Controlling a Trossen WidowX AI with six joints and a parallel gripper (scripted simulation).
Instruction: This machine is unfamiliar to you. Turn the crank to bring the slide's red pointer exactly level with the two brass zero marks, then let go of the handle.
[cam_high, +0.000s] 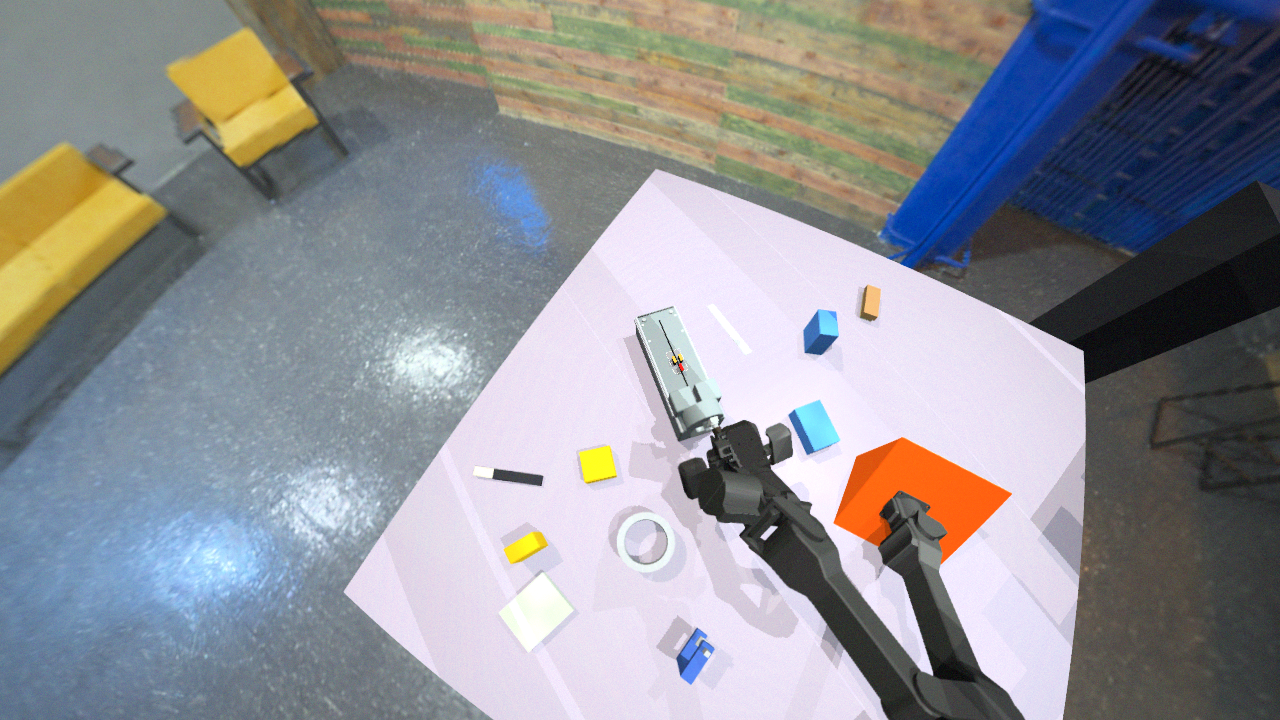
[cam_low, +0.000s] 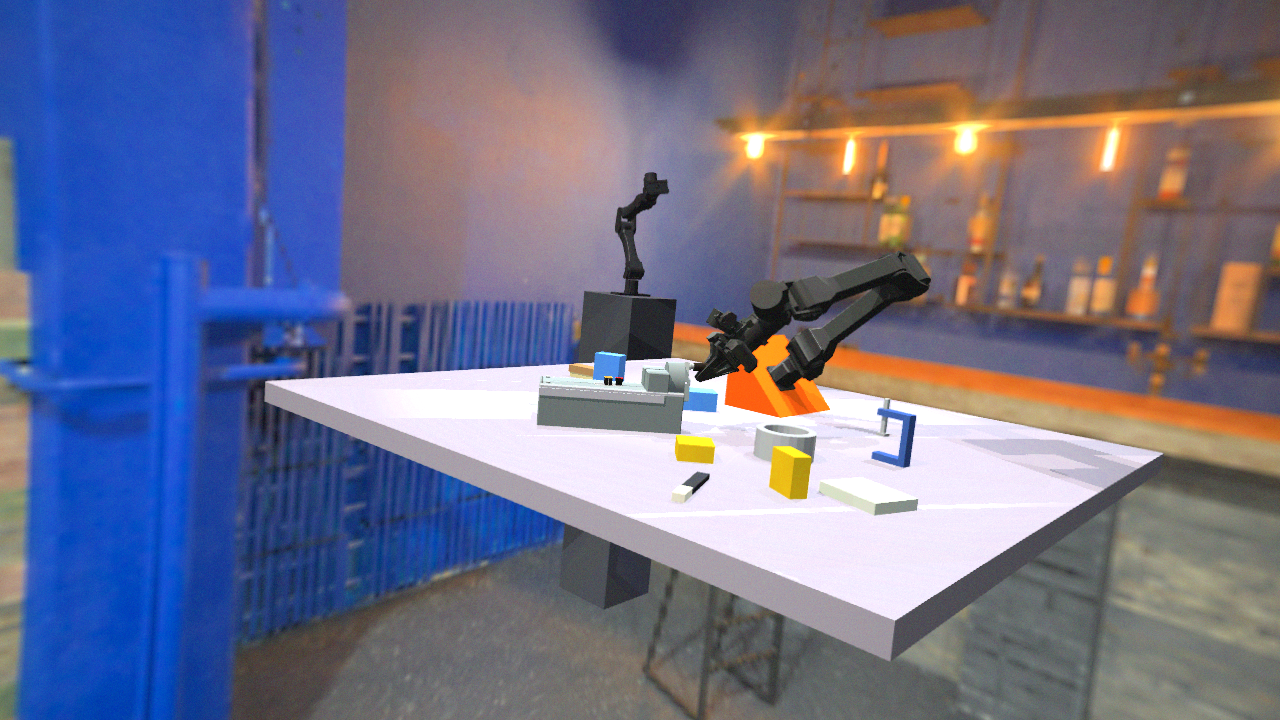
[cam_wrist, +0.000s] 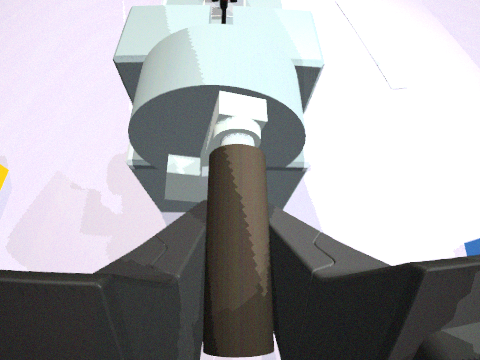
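My gripper tip is 2 cm below the brown crank handle, 1 cm to the right of it and 1 cm past it. From my gripper tip the other things lie so: metal strip (27 cm to the right, 9 cm below, 8 cm ahead); blue clamp (33 cm to the left, 14 cm behind, 4 cm below); red pointer (11 cm ahead, 9 cm to the right, 1 cm below).
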